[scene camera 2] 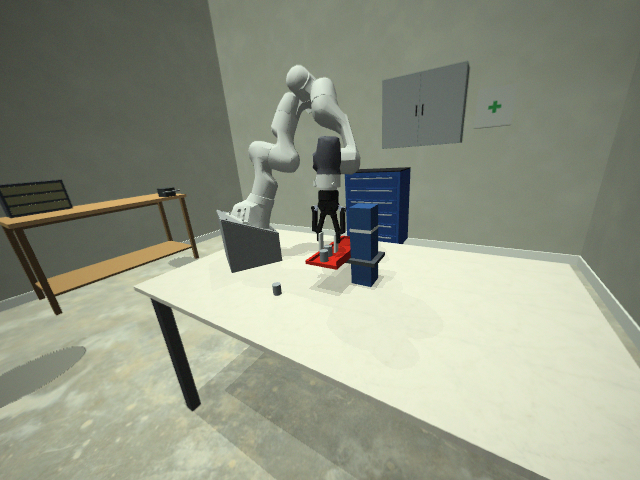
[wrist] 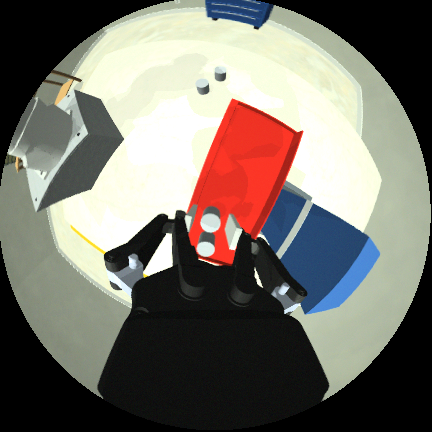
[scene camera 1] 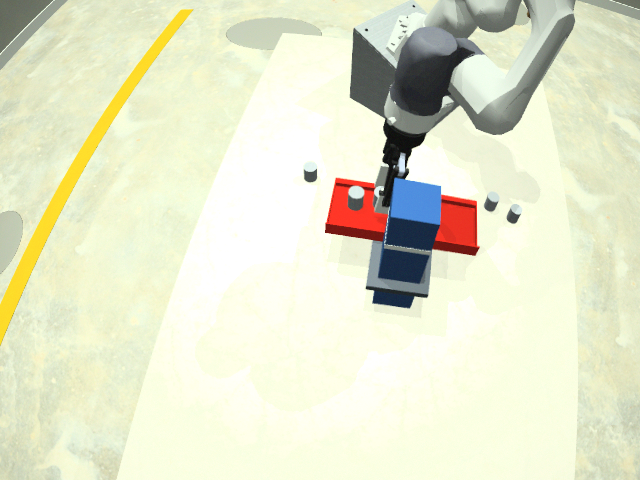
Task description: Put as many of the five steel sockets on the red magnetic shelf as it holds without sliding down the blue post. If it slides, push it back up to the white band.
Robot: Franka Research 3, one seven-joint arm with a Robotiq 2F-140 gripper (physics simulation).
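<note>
The red shelf is at the blue post. It appears below the white band in the second scene view; the exact gap is unclear. Two upright steel sockets stand on its left half: an outer one and an inner one. My gripper is partly open and points down, its fingers on either side of the inner socket, not gripping it. Three sockets stand on the table: one left, two right.
A grey plate surrounds the post low down, close to the shelf. The post rises beside my right finger in the wrist view. The grey robot base stands behind the shelf.
</note>
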